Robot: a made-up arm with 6 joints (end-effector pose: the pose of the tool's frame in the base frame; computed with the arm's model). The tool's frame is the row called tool.
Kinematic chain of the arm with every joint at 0, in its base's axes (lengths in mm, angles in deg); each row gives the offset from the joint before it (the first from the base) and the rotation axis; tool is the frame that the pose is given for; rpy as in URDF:
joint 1: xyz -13 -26 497 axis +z
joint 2: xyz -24 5 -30 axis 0 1 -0.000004
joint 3: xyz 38 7 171 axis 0 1 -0.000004
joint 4: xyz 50 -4 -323 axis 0 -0.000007 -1
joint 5: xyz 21 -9 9 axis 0 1 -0.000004
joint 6: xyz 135 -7 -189 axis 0 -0.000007 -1
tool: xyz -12 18 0 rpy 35.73 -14.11 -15.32
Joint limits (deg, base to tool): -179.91..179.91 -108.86..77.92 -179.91..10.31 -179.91..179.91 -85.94..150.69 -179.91..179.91
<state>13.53 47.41 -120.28 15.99 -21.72 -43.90</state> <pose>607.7 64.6 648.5 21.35 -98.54 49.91</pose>
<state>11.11 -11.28 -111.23 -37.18 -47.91 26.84</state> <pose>89.4 160.7 1033.5 -47.20 145.50 -81.70</pose>
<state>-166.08 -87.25 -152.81 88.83 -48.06 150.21</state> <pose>400.6 341.5 649.8 126.39 -72.30 20.90</pose>
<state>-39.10 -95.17 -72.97 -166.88 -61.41 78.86</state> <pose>73.0 -8.9 714.5 -58.62 -50.69 65.62</pose>
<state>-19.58 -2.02 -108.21 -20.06 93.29 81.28</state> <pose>415.2 -235.4 688.1 -0.04 -72.77 -99.16</pose>
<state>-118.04 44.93 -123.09 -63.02 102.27 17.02</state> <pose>-392.4 -397.7 439.2 -38.17 29.25 -128.28</pose>
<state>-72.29 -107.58 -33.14 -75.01 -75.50 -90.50</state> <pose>157.4 183.7 730.6 141.22 -56.26 -95.61</pose>
